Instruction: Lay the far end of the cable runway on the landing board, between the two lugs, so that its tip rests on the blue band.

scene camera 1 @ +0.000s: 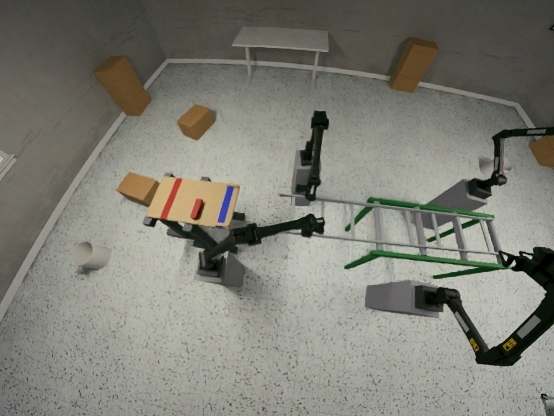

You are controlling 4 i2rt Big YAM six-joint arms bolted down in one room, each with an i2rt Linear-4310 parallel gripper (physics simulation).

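The cable runway (pixel 340 202) is a grey ladder with two thin rails, lying over a green frame (pixel 425 257). Its left end stands apart from the tan landing board (pixel 192 200), to the board's right. The board has a blue band (pixel 226 204) near its right edge, a red band (pixel 171 198) and a red block (pixel 197 209). I cannot tell the two lugs. The upper middle arm's gripper (pixel 311 192) is at the upper rail. The lower left arm's gripper (pixel 318 226) is near the lower rail. The lower right arm's gripper (pixel 506 258) is at the runway's right end. Their fingers are too small to judge. The upper right arm's gripper is out of view.
Brown boxes (pixel 196 121) (pixel 137 188) stand left of the arms, with taller ones (pixel 123 85) (pixel 413 65) by the walls. A white cylinder (pixel 93 255) is at the lower left. A white table (pixel 281 39) stands at the back wall. Grey pedestals (pixel 395 297) carry the arms.
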